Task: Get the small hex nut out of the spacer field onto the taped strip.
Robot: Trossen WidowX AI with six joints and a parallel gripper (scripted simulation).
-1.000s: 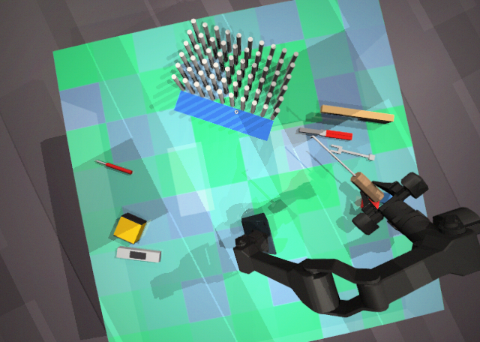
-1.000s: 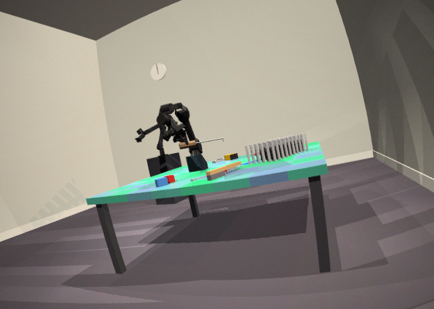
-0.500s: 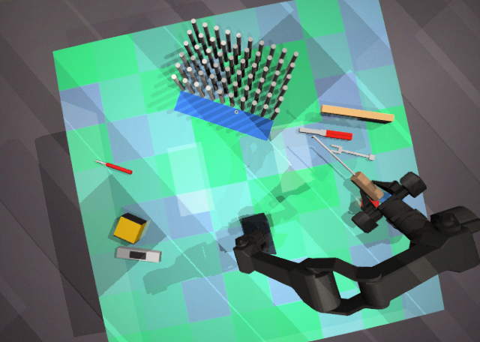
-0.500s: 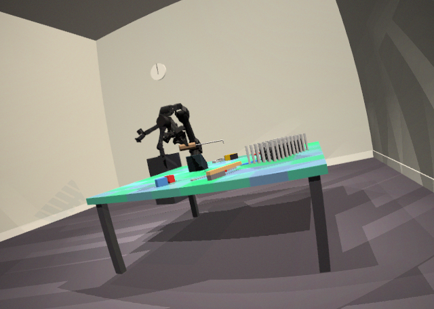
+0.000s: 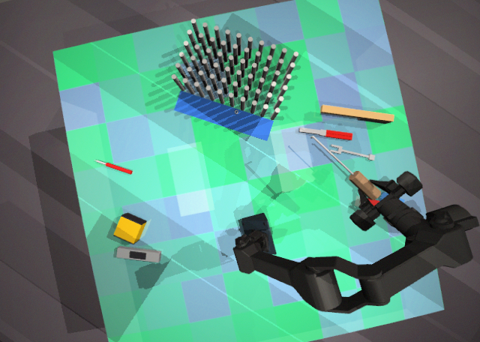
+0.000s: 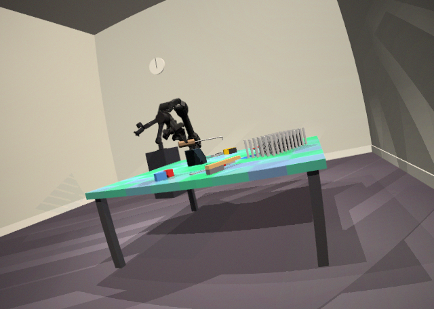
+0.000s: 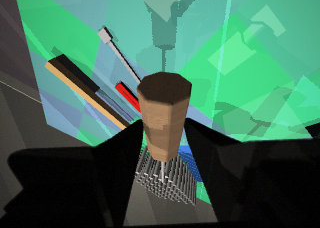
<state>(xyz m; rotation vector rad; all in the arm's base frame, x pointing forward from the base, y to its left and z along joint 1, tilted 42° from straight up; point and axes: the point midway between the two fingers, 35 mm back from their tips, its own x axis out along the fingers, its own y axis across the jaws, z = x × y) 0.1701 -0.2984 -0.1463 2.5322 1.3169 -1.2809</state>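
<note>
Now: gripper tip 80 mm short of the wire hook tool, 70 mm to the right of it and 10 mm above it. Also, from my gripper tip: red block: 90 mm behind, 100 mm to the right, 140 mm below; grey fork tool: 100 mm ahead, 60 mm to the right, 160 mm below; blue cube: 90 mm behind, 180 mm to the right, 140 mm below.
</note>
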